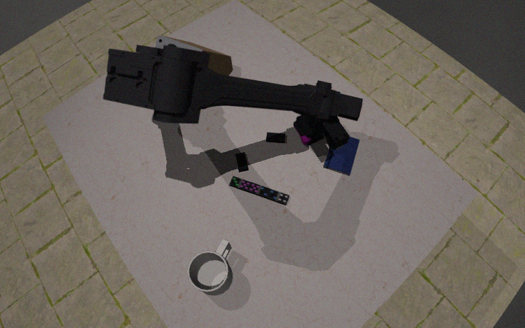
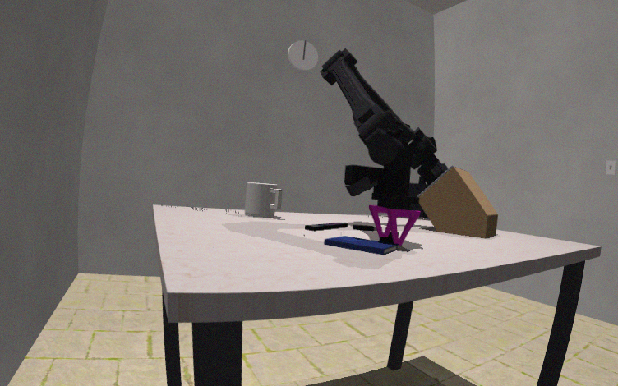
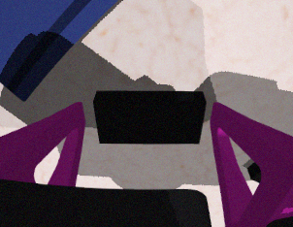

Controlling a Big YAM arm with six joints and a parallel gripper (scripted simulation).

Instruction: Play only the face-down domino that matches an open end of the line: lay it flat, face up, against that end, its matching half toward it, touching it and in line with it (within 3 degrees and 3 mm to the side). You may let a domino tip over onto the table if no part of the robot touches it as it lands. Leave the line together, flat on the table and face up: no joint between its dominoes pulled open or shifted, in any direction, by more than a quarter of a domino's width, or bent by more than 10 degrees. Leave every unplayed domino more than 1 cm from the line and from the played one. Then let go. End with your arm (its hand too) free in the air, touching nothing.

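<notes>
Now: hand right at the domino. Round my hand: blue book: 90 mm ahead, 10 mm to the left; mug: 60 mm ahead, 470 mm to the right, 30 mm above.
</notes>
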